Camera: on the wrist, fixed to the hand. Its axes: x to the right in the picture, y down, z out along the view.
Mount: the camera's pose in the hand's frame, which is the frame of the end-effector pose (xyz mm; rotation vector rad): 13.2 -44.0 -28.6 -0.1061 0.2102 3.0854
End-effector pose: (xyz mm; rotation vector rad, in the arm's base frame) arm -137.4 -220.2 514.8 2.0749 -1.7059 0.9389
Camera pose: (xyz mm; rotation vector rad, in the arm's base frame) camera -102.9 -201.9 552.3 1.6313 1.9917 -0.4976
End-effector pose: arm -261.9 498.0 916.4 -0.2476 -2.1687 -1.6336
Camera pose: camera -284.3 456.4 890.0 -1.7004 0.2380 0.3626
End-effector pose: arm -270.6 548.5 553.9 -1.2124 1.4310 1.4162
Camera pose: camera -228.7 521.9 532.3 -1.1543 -1.1474 -0.8910
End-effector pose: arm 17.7 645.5 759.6 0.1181 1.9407 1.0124
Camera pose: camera 1.6 605.3 727.2 -1.8354 0.0302 -1.2252
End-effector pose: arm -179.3 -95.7 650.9 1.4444 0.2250 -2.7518
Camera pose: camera -167.4 -47.6 629.1 0.2957 -0.8908 0.0537
